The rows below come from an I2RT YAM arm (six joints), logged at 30 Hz.
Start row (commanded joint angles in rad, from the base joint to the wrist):
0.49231, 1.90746, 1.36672, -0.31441, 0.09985, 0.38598
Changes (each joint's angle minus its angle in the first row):
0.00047, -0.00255, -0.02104, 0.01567, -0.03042, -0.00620
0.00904, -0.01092, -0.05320, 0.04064, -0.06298, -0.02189
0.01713, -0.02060, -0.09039, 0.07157, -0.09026, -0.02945
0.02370, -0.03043, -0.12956, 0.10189, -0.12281, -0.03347
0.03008, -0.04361, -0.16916, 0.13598, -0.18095, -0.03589
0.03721, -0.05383, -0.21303, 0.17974, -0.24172, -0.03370
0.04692, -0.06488, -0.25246, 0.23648, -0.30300, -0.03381
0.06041, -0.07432, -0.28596, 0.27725, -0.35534, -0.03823
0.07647, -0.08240, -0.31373, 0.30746, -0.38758, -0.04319
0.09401, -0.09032, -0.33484, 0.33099, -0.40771, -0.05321
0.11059, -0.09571, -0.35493, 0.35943, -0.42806, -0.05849
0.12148, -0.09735, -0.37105, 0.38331, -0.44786, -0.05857
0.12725, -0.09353, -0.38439, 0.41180, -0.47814, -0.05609
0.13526, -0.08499, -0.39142, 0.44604, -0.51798, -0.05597
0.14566, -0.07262, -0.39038, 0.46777, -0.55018, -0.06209
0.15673, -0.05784, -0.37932, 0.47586, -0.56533, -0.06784
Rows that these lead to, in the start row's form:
0.49278, 1.90491, 1.34568, -0.29874, 0.06943, 0.37978
0.50135, 1.89654, 1.31352, -0.27377, 0.03687, 0.36409
0.50944, 1.88686, 1.27633, -0.24284, 0.00959, 0.35653
0.51601, 1.87703, 1.23716, -0.21252, -0.02296, 0.35251
0.52239, 1.86385, 1.19756, -0.17843, -0.08110, 0.35009
0.52952, 1.85363, 1.15369, -0.13467, -0.14187, 0.35228
0.53923, 1.84258, 1.11426, -0.07793, -0.20315, 0.35217
0.55272, 1.83314, 1.08076, -0.03716, -0.25549, 0.34775
0.56878, 1.82506, 1.05299, -0.00695, -0.28773, 0.34279
0.58632, 1.81714, 1.03188, 0.01658, -0.30786, 0.33277
0.60290, 1.81175, 1.01179, 0.04502, -0.32821, 0.32749
0.61379, 1.81011, 0.99567, 0.06890, -0.34801, 0.32741
0.61956, 1.81393, 0.98233, 0.09739, -0.37829, 0.32989
0.62757, 1.82247, 0.97530, 0.13163, -0.41813, 0.33001
0.63797, 1.83484, 0.97634, 0.15336, -0.45033, 0.32389
0.64904, 1.84962, 0.98740, 0.16145, -0.46548, 0.31814

